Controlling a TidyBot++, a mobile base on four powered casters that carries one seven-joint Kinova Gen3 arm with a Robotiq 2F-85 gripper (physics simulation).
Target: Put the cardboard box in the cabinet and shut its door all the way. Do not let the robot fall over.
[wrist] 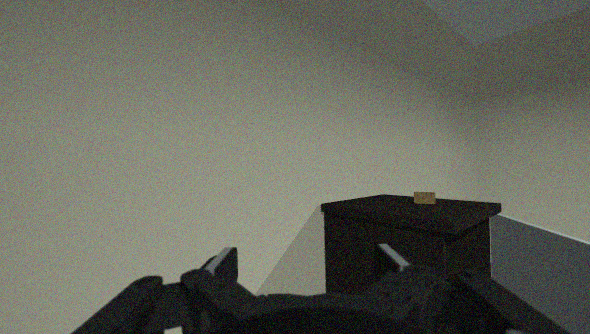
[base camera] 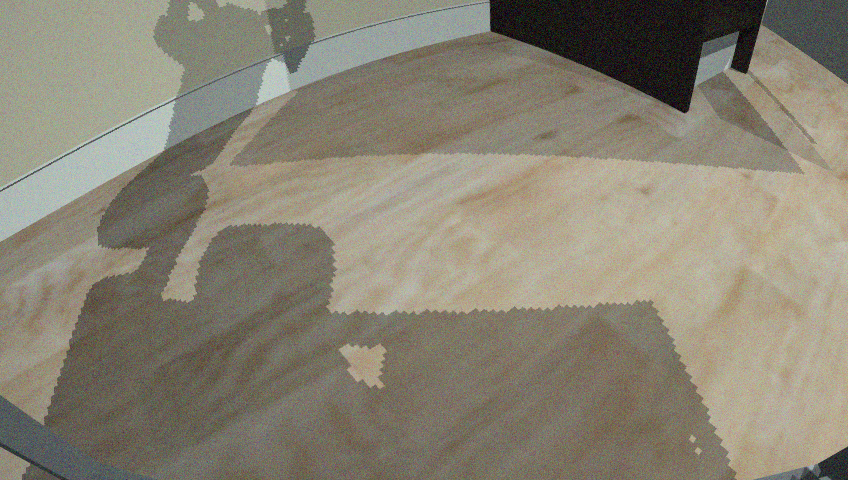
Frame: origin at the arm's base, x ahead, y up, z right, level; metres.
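Seen in the pictures: gripper, between the fingertips: [wrist: 305, 260].
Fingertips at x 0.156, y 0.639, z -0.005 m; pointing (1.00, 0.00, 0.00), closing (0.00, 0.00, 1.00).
Offsets run from my fingertips to a thing's middle. "pt": to the spot under its first point. Level surfaces: height alone.
The cardboard box {dx +1.048, dy -0.100, dz +0.587 m} [wrist: 424, 198] is small and tan and sits on top of the dark cabinet [base camera: 595, 47] [wrist: 350, 240], toward the back edge of its top. The cabinet stands at the top right in the base camera view and right of centre in the wrist view. A grey panel, which looks like its door [base camera: 815, 35] [wrist: 540, 265], stands swung open to the right of the cabinet. My gripper [wrist: 305, 260] is open and empty. It is some way short of the cabinet, and its right finger overlaps the cabinet's side in the wrist view. The cabinet's inside is hidden.
A beige wall [base camera: 71, 71] [wrist: 150, 125] with a pale baseboard [base camera: 380, 53] runs behind and left of the cabinet. The wooden floor {dy -1.035 m} [base camera: 535, 237] lies between the base and the cabinet, with the robot's shadow across it. The cabinet's front leg {pt dx +1.001, dy -0.974, dz +0.845 m} [base camera: 748, 53] meets the floor near the door.
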